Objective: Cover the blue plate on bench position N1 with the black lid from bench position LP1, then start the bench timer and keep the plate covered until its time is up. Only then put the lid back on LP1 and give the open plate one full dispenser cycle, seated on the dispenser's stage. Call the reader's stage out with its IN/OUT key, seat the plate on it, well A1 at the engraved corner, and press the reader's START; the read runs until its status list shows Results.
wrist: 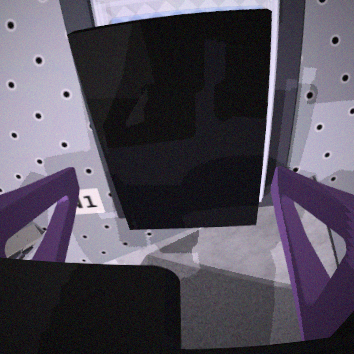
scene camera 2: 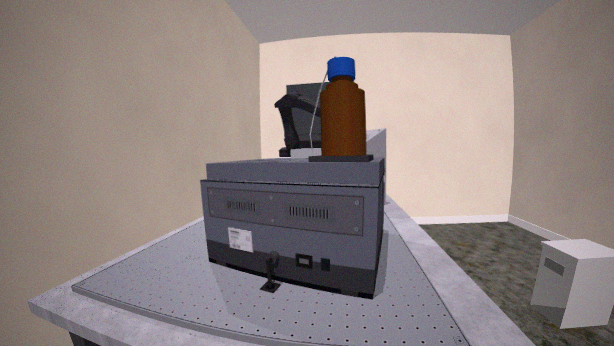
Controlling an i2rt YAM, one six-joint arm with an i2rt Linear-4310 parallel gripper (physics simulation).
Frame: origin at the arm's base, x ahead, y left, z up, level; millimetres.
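Seen in the pictures: gripper, between the fingertips: (wrist: pixel 174 177).
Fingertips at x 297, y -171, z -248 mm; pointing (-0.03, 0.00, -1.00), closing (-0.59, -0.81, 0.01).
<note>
Pixels of each thing's top centre, then the offset from my fingertips to it. "spot": a spot on its surface instead. Level surfaces: height alone.
- black lid, centre of its top: (wrist: pixel 182 154) dx +1, dy -6, dz -13 mm
- plate's pale far end, a spot on its surface: (wrist: pixel 150 10) spot: dx +62, dy -33, dz -26 mm
- dark nest, a spot on its surface: (wrist: pixel 291 75) spot: dx -7, dy -74, dz -40 mm
- N1 label, a spot on its surface: (wrist: pixel 91 201) spot: dx -12, dy +85, dz -50 mm
- large grey instrument, a spot on its surface: (scene camera 2: pixel 295 215) spot: dx -99, dy +886, dz +90 mm
- perforated bench board, height of its surface: dz -50 mm
- blue-capped amber bottle, a spot on its surface: (scene camera 2: pixel 343 120) spot: dx -184, dy +871, dz +250 mm
The black lid (wrist: pixel 175 120) lies askew over the plate on position N1 in the wrist view, shifted toward the bottom of the view. The plate's pale far end (wrist: pixel 150 10) with a blue line shows past the lid's upper edge, and a white strip shows along its right side. The dark nest (wrist: pixel 291 75) frames them, with the N1 label (wrist: pixel 91 201) at its lower left. My gripper (wrist: pixel 174 177) is open, its purple fingers apart on either side of the lid's near part, touching nothing visible. LP1, timer and the reader's stage cannot be made out.
In the scene view a large grey instrument (scene camera 2: pixel 295 215) stands on the perforated bench board (scene camera 2: pixel 280 317), with a blue-capped amber bottle (scene camera 2: pixel 343 120) on top. The dark arm (scene camera 2: pixel 289 122) shows behind it. A white box (scene camera 2: pixel 585 285) stands on the floor at the right.
</note>
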